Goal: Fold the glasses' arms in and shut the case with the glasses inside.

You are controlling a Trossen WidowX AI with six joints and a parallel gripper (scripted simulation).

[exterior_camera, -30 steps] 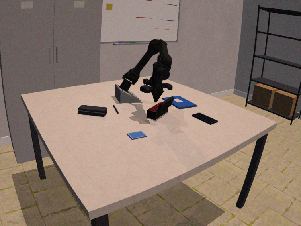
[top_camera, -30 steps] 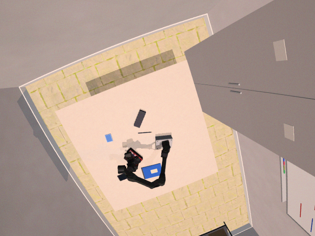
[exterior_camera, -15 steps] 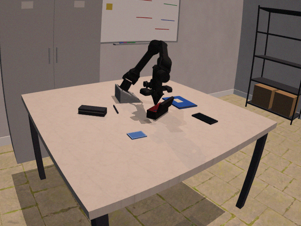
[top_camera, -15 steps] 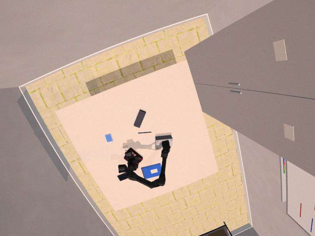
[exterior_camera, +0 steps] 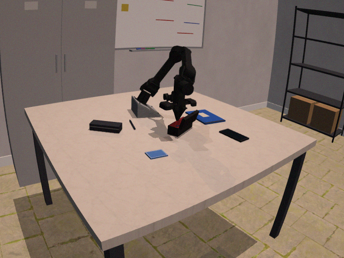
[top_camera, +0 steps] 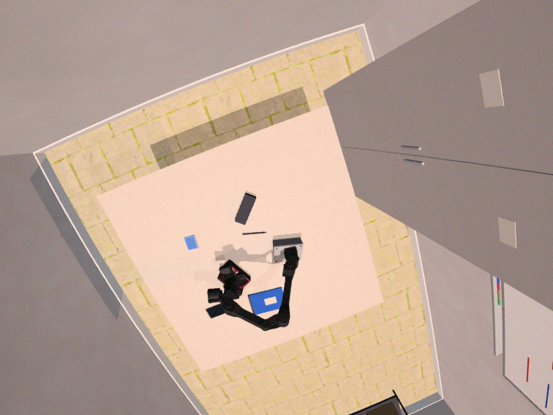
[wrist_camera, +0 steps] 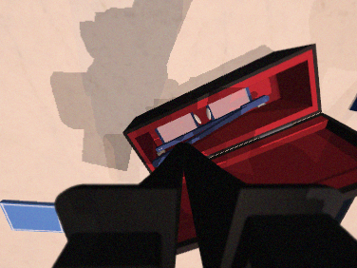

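My hand is 3 cm short of the black lid, 6 cm to the right of it and 3 cm above it. Round my hand: glasses case: 1 cm ahead, 5 cm to the left, 5 cm below; then small blue card: 17 cm ahead, 21 cm to the right, 10 cm below; then black box: 18 cm behind, 31 cm to the right, 8 cm below.
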